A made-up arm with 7 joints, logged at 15 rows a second.
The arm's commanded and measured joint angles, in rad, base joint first. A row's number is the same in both.
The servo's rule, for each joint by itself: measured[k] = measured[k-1] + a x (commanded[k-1-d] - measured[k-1]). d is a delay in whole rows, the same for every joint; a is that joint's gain. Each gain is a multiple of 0.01, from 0.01 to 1. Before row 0 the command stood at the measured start. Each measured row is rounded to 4 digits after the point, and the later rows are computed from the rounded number. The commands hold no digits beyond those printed.
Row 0, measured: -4.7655 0.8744 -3.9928 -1.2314 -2.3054 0.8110 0.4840
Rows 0 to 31, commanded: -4.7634 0.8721 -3.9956 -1.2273 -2.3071 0.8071 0.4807; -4.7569 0.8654 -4.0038 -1.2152 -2.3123 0.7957 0.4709; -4.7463 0.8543 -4.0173 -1.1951 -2.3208 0.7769 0.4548; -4.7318 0.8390 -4.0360 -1.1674 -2.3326 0.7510 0.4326; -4.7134 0.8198 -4.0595 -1.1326 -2.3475 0.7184 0.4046; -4.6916 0.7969 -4.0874 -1.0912 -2.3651 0.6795 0.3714; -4.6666 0.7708 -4.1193 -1.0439 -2.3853 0.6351 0.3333; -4.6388 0.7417 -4.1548 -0.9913 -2.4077 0.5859 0.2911; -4.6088 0.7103 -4.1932 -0.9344 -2.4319 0.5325 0.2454; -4.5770 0.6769 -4.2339 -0.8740 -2.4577 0.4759 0.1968; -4.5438 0.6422 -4.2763 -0.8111 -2.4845 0.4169 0.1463; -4.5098 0.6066 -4.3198 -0.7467 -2.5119 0.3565 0.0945; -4.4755 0.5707 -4.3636 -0.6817 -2.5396 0.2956 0.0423; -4.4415 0.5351 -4.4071 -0.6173 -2.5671 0.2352 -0.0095; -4.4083 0.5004 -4.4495 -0.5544 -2.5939 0.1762 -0.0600; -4.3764 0.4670 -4.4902 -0.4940 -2.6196 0.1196 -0.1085; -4.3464 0.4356 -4.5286 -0.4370 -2.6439 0.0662 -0.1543; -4.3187 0.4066 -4.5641 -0.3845 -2.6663 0.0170 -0.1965; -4.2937 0.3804 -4.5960 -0.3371 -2.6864 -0.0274 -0.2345; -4.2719 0.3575 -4.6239 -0.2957 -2.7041 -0.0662 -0.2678; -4.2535 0.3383 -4.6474 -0.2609 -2.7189 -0.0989 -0.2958; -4.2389 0.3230 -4.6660 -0.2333 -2.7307 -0.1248 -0.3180; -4.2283 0.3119 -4.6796 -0.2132 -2.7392 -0.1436 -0.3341; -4.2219 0.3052 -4.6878 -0.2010 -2.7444 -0.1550 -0.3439; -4.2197 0.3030 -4.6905 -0.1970 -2.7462 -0.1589 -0.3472; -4.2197 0.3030 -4.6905 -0.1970 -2.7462 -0.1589 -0.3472; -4.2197 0.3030 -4.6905 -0.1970 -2.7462 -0.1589 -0.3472; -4.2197 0.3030 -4.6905 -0.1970 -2.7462 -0.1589 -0.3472; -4.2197 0.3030 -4.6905 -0.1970 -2.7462 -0.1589 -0.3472; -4.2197 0.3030 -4.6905 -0.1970 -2.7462 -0.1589 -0.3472; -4.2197 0.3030 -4.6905 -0.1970 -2.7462 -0.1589 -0.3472; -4.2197 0.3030 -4.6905 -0.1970 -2.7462 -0.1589 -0.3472
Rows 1 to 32, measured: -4.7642 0.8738 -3.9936 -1.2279 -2.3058 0.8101 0.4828; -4.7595 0.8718 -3.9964 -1.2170 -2.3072 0.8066 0.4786; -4.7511 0.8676 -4.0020 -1.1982 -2.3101 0.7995 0.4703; -4.7387 0.8607 -4.0112 -1.1717 -2.3148 0.7879 0.4571; -4.7225 0.8509 -4.0242 -1.1381 -2.3217 0.7712 0.4387; -4.7027 0.8379 -4.0413 -1.0978 -2.3308 0.7492 0.4151; -4.6796 0.8218 -4.0624 -1.0514 -2.3422 0.7218 0.3865; -4.6535 0.8026 -4.0873 -0.9997 -2.3560 0.6892 0.3531; -4.6249 0.7804 -4.1159 -0.9435 -2.3719 0.6516 0.3154; -4.5942 0.7556 -4.1478 -0.8837 -2.3899 0.6094 0.2739; -4.5619 0.7284 -4.1825 -0.8213 -2.4098 0.5632 0.2292; -4.5286 0.6992 -4.2196 -0.7571 -2.4312 0.5136 0.1821; -4.4946 0.6684 -4.2585 -0.6923 -2.4540 0.4613 0.1332; -4.4606 0.6364 -4.2986 -0.6278 -2.4778 0.4070 0.0833; -4.4271 0.6038 -4.3393 -0.5647 -2.5022 0.3516 0.0331; -4.3947 0.5710 -4.3800 -0.5039 -2.5269 0.2959 -0.0165; -4.3638 0.5385 -4.4201 -0.4464 -2.5515 0.2408 -0.0647; -4.3349 0.5068 -4.4590 -0.3932 -2.5756 0.1871 -0.1108; -4.3085 0.4765 -4.4960 -0.3450 -2.5989 0.1356 -0.1541; -4.2851 0.4479 -4.5305 -0.3026 -2.6210 0.0872 -0.1939; -4.2649 0.4216 -4.5621 -0.2667 -2.6416 0.0425 -0.2296; -4.2483 0.3979 -4.5902 -0.2380 -2.6603 0.0023 -0.2605; -4.2355 0.3773 -4.6143 -0.2167 -2.6769 -0.0327 -0.2863; -4.2268 0.3600 -4.6341 -0.2032 -2.6911 -0.0621 -0.3065; -4.2223 0.3463 -4.6493 -0.1979 -2.7027 -0.0853 -0.3207; -4.2206 0.3359 -4.6604 -0.1971 -2.7118 -0.1030 -0.3300; -4.2200 0.3280 -4.6685 -0.1970 -2.7190 -0.1164 -0.3360; -4.2198 0.3220 -4.6744 -0.1970 -2.7247 -0.1266 -0.3399; -4.2197 0.3174 -4.6787 -0.1970 -2.7292 -0.1344 -0.3425; -4.2197 0.3139 -4.6819 -0.1970 -2.7328 -0.1403 -0.3441; -4.2197 0.3113 -4.6842 -0.1970 -2.7356 -0.1448 -0.3452; -4.2197 0.3093 -4.6859 -0.1970 -2.7378 -0.1482 -0.3459
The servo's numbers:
d 0
a 0.64 0.24 0.27 0.86 0.21 0.24 0.35

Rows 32 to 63, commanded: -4.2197 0.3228 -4.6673 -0.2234 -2.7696 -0.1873 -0.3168; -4.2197 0.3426 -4.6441 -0.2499 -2.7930 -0.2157 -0.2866; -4.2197 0.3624 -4.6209 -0.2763 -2.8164 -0.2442 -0.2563; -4.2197 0.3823 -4.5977 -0.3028 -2.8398 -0.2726 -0.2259; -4.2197 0.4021 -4.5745 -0.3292 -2.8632 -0.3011 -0.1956; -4.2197 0.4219 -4.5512 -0.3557 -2.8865 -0.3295 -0.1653; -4.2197 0.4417 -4.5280 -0.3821 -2.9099 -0.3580 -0.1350; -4.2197 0.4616 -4.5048 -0.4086 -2.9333 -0.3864 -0.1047; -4.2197 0.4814 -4.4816 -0.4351 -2.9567 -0.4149 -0.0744; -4.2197 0.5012 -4.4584 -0.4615 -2.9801 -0.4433 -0.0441; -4.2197 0.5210 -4.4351 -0.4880 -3.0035 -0.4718 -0.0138; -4.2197 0.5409 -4.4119 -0.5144 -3.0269 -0.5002 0.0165; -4.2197 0.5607 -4.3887 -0.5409 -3.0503 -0.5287 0.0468; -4.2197 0.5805 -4.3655 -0.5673 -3.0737 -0.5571 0.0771; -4.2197 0.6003 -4.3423 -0.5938 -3.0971 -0.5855 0.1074; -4.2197 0.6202 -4.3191 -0.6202 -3.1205 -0.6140 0.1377; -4.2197 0.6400 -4.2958 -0.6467 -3.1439 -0.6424 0.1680; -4.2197 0.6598 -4.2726 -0.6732 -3.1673 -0.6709 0.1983; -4.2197 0.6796 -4.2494 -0.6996 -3.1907 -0.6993 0.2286; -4.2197 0.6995 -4.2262 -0.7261 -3.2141 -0.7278 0.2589; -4.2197 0.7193 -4.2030 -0.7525 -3.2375 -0.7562 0.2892; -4.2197 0.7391 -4.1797 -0.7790 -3.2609 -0.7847 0.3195; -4.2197 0.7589 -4.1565 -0.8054 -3.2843 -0.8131 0.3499; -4.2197 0.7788 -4.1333 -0.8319 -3.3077 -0.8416 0.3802; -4.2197 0.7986 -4.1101 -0.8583 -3.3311 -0.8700 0.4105; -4.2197 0.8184 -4.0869 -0.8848 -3.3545 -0.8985 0.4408; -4.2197 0.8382 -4.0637 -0.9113 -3.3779 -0.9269 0.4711; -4.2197 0.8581 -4.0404 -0.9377 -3.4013 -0.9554 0.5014; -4.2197 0.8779 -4.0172 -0.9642 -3.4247 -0.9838 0.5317; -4.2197 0.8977 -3.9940 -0.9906 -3.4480 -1.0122 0.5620; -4.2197 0.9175 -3.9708 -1.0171 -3.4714 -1.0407 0.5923; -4.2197 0.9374 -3.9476 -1.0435 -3.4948 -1.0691 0.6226
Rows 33 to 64, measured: -4.2197 0.3125 -4.6809 -0.2197 -2.7445 -0.1576 -0.3357; -4.2197 0.3197 -4.6710 -0.2457 -2.7547 -0.1715 -0.3185; -4.2197 0.3299 -4.6575 -0.2720 -2.7677 -0.1889 -0.2967; -4.2197 0.3425 -4.6414 -0.2985 -2.7828 -0.2090 -0.2719; -4.2197 0.3568 -4.6233 -0.3249 -2.7997 -0.2311 -0.2452; -4.2197 0.3724 -4.6038 -0.3514 -2.8179 -0.2547 -0.2172; -4.2197 0.3890 -4.5833 -0.3778 -2.8372 -0.2795 -0.1884; -4.2197 0.4064 -4.5621 -0.4043 -2.8574 -0.3052 -0.1591; -4.2197 0.4244 -4.5404 -0.4308 -2.8783 -0.3315 -0.1295; -4.2197 0.4428 -4.5183 -0.4572 -2.8997 -0.3583 -0.0996; -4.2197 0.4616 -4.4958 -0.4837 -2.9215 -0.3855 -0.0696; -4.2197 0.4806 -4.4731 -0.5101 -2.9436 -0.4130 -0.0395; -4.2197 0.4998 -4.4503 -0.5366 -2.9660 -0.4408 -0.0093; -4.2197 0.5192 -4.4274 -0.5630 -2.9886 -0.4687 0.0209; -4.2197 0.5387 -4.4044 -0.5895 -3.0114 -0.4967 0.0512; -4.2197 0.5583 -4.3814 -0.6159 -3.0343 -0.5249 0.0815; -4.2197 0.5779 -4.3583 -0.6424 -3.0573 -0.5531 0.1118; -4.2197 0.5976 -4.3352 -0.6689 -3.0804 -0.5814 0.1421; -4.2197 0.6173 -4.3120 -0.6953 -3.1036 -0.6097 0.1724; -4.2197 0.6370 -4.2888 -0.7218 -3.1268 -0.6380 0.2027; -4.2197 0.6568 -4.2656 -0.7482 -3.1500 -0.6664 0.2330; -4.2197 0.6766 -4.2424 -0.7747 -3.1733 -0.6948 0.2633; -4.2197 0.6964 -4.2192 -0.8011 -3.1966 -0.7232 0.2936; -4.2197 0.7162 -4.1960 -0.8276 -3.2199 -0.7516 0.3239; -4.2197 0.7360 -4.1728 -0.8540 -3.2433 -0.7800 0.3542; -4.2197 0.7558 -4.1496 -0.8805 -3.2667 -0.8084 0.3845; -4.2197 0.7756 -4.1264 -0.9070 -3.2901 -0.8368 0.4148; -4.2197 0.7954 -4.1032 -0.9334 -3.3135 -0.8653 0.4451; -4.2197 0.8152 -4.0800 -0.9599 -3.3369 -0.8937 0.4754; -4.2197 0.8350 -4.0568 -0.9863 -3.3602 -0.9221 0.5057; -4.2197 0.8548 -4.0336 -1.0128 -3.3836 -0.9506 0.5360; -4.2197 0.8746 -4.0104 -1.0392 -3.4070 -0.9790 0.5663
